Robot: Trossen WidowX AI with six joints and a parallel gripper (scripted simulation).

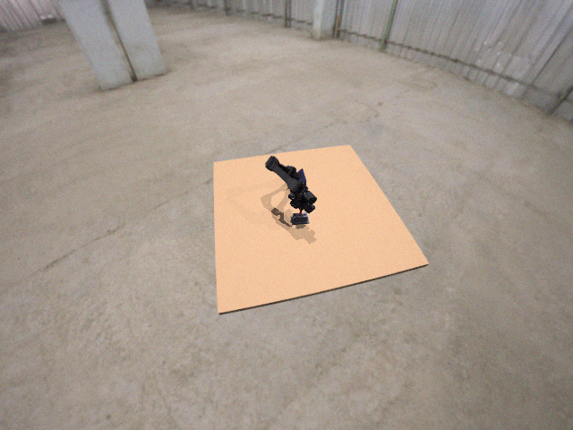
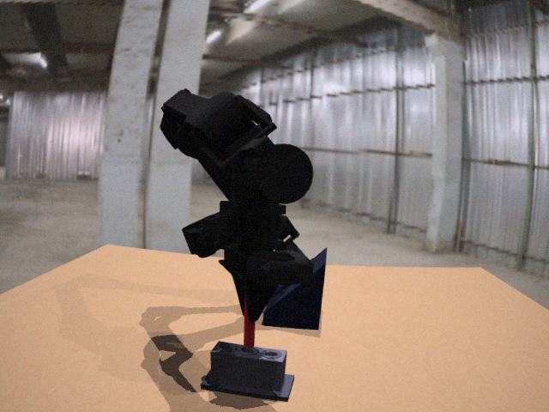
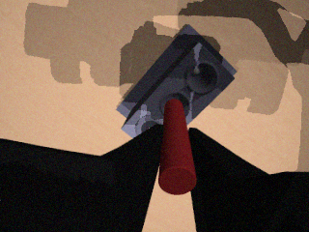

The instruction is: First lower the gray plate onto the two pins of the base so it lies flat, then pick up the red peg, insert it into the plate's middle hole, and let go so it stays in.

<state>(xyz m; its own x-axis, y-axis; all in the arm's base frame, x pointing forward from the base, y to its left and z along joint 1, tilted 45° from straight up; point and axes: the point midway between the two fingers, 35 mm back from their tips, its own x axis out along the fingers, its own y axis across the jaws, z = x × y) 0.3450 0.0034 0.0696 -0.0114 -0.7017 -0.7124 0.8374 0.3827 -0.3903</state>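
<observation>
My gripper tip is now 6 cm above the gray plate. From my gripper tip the other things lie so: red peg: right at my gripper tip; then base: 10 cm below.
</observation>
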